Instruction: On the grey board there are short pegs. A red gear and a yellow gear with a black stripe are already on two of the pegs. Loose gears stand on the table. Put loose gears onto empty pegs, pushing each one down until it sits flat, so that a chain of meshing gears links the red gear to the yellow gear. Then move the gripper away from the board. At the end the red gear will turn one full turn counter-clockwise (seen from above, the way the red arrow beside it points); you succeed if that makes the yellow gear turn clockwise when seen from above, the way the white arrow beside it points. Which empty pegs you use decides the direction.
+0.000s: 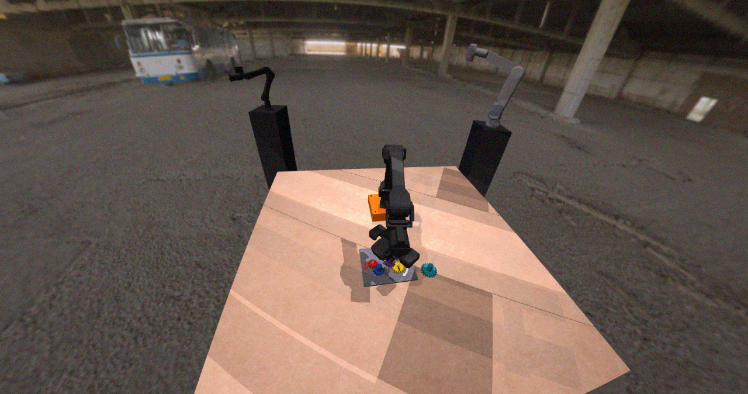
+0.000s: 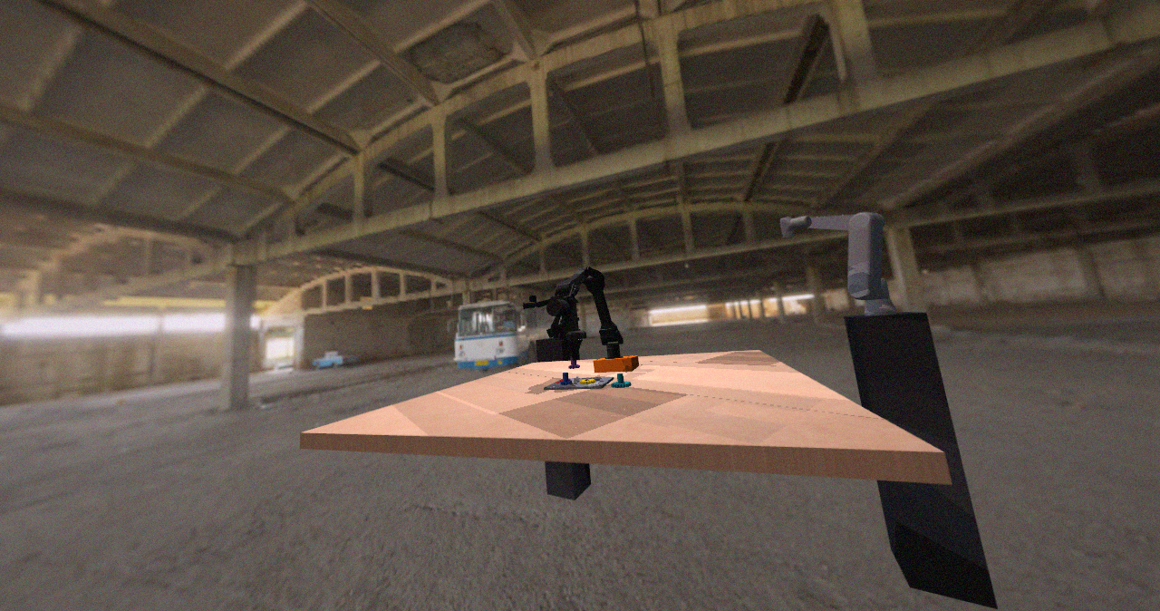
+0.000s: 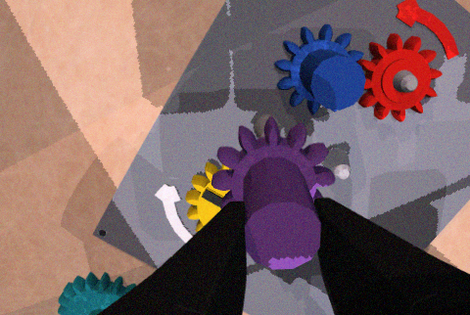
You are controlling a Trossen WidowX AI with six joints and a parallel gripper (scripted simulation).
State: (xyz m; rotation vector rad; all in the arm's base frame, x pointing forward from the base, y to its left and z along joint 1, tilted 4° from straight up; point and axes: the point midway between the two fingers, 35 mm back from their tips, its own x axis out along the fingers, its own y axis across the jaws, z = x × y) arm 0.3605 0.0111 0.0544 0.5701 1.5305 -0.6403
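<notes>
My gripper tip is now 7 cm above the blue gear and 4 cm to the left of it. Also, from my gripper tip: purple gear (1 cm below); red gear (8 cm below, 6 cm to the right, 3 cm behind); yellow gear (7 cm below, 4 cm to the left, 2 cm behind).
</notes>
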